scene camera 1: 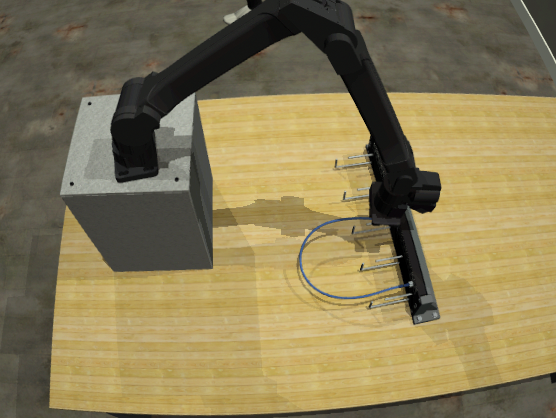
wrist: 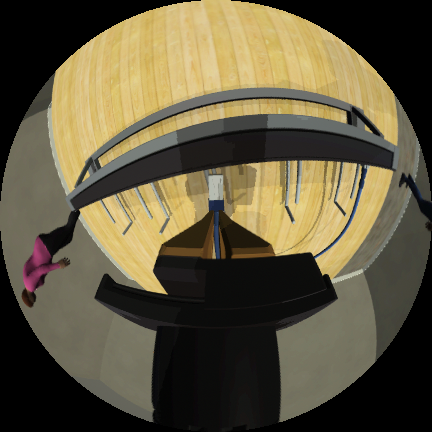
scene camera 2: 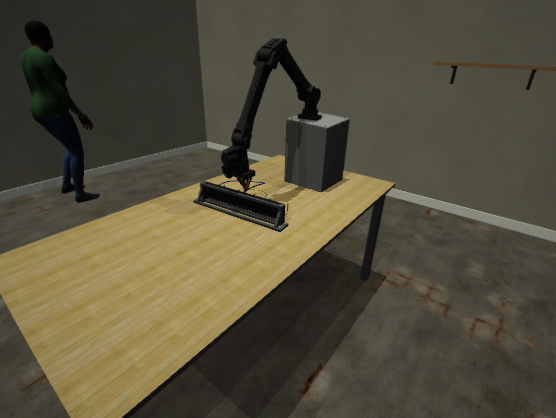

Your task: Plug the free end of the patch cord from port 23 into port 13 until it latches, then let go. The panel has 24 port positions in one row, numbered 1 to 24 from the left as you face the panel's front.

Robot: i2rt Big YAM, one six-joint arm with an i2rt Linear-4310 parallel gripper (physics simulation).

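Frame: origin at the arm's base, x back, y down, z right, level; millimetres.
Seen in the pictures: gripper, fingertip midpoint: (scene camera 1: 377, 219) (wrist: 215, 215) (scene camera 2: 246, 190); arm's base, link origin: (scene camera 1: 135, 155) (scene camera 2: 309, 117).
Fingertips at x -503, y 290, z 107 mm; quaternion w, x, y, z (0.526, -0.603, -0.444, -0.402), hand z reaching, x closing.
Note:
Pixels of each thing's middle, then the offset from my fingertips to it.
- pale plug, body centre: (wrist: 215, 187) dx -28, dy +0, dz +8 mm
- black panel, body centre: (wrist: 200, 166) (scene camera 1: 387, 219) (scene camera 2: 244, 200) dx -38, dy +38, dz -10 mm
My gripper (scene camera 2: 245, 188) (wrist: 215, 215) is shut on the cord's free end, just behind its blue boot; the fingers are hidden in scene camera 1. The pale plug (wrist: 216, 187) points at the panel's front, its tip close to the panel's edge in the wrist view. The black panel (scene camera 1: 413, 260) (scene camera 2: 250, 202) (wrist: 300, 145) stands on the table; its port openings are hidden from the wrist view, so I cannot tell which port the plug faces. The blue patch cord (scene camera 1: 301, 255) (wrist: 361, 192) loops out and back to its plugged end (scene camera 1: 411, 284) near the panel's other end.
Thin metal cable-support rods (scene camera 1: 380, 266) (wrist: 287, 185) stick out from the panel's front on both sides of the plug. The grey pedestal (scene camera 1: 150, 230) (scene camera 2: 306, 155) bears the arm. A person in green (scene camera 2: 45, 90) and one in pink (wrist: 40, 260) stand off the table.

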